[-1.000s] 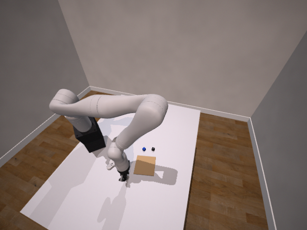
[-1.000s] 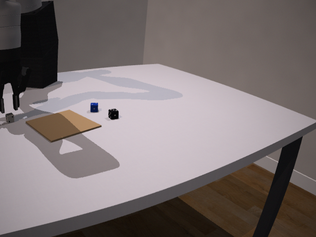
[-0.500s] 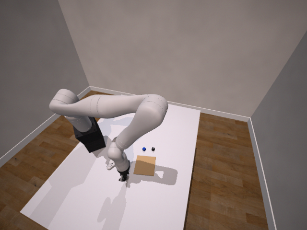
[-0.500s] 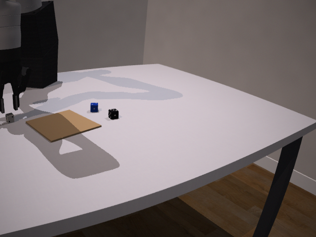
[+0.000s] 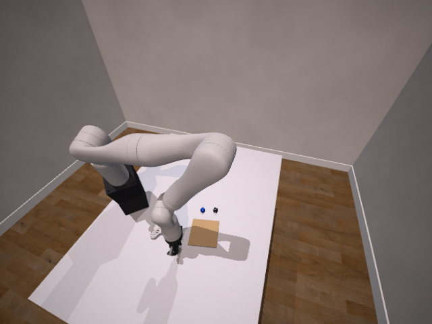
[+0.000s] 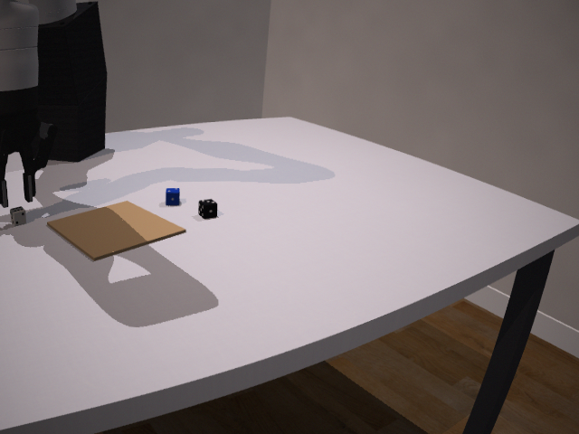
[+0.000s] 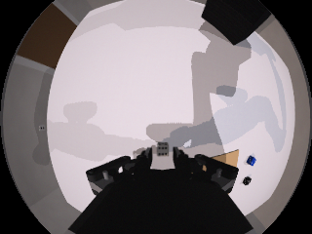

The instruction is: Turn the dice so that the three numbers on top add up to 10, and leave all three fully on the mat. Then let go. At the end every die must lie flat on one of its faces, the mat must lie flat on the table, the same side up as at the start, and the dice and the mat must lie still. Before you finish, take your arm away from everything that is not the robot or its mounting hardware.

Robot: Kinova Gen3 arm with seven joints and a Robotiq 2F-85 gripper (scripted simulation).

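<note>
My gripper is now 4 cm above the white die. The rest, counted from my hand: blue die: 24 cm to the left, 4 cm below, 2 cm ahead; tan mat: 12 cm to the left, 8 cm ahead, 4 cm below; black die: 26 cm to the left, 9 cm ahead, 4 cm below.
</note>
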